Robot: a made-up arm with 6 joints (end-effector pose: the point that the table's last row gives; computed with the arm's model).
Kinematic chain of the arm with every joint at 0, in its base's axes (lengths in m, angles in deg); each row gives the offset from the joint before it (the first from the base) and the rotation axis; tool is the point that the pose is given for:
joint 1: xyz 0 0 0.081 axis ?
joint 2: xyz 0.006 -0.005 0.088 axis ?
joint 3: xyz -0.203 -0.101 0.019 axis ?
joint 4: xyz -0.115 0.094 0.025 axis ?
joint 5: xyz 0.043 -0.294 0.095 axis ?
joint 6: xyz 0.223 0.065 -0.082 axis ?
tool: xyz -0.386 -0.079 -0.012
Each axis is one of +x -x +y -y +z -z.
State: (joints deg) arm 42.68 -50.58 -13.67 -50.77 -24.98 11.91
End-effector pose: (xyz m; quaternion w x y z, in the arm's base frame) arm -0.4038 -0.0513 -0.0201 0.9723 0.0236 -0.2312 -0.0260
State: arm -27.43 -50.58 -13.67 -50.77 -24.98 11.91
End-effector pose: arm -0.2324 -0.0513 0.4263 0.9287 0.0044 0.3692 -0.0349
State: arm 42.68 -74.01 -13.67 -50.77 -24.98 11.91
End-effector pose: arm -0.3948 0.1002 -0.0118 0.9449 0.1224 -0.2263 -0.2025
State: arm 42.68 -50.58 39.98 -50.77 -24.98 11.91
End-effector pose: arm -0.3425 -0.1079 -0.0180 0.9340 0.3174 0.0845 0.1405
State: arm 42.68 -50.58 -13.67 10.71 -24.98 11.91
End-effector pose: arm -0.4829 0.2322 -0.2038 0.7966 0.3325 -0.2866 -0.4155
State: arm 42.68 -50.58 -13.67 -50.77 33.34 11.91
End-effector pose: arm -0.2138 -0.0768 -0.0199 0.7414 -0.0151 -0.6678 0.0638
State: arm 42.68 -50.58 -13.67 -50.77 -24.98 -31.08
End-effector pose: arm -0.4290 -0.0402 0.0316 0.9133 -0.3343 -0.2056 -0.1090
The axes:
joint 1: -y
joint 2: +z
joint 3: +y
joint 4: -z
joint 5: -y
joint 6: +x

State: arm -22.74 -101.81 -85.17 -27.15 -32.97 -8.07
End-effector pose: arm -0.2317 0.4082 0.2015 0.6122 -0.6130 0.0509 -0.4968
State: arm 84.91 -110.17 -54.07 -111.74 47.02 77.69
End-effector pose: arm -0.0972 0.0125 0.2373 0.6525 0.0049 -0.6612 0.3703
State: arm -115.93 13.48 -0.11 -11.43 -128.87 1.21
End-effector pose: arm 0.4197 -0.3353 -0.0026 0.5221 0.0298 -0.8272 -0.2056
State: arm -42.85 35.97 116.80 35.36 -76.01 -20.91
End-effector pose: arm 0.4097 -0.0768 0.1009 0.4104 0.4091 -0.8150 -0.0090
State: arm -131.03 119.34 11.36 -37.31 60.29 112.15
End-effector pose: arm -0.1110 -0.0870 -0.0439 0.7425 -0.6452 -0.0729 0.1648
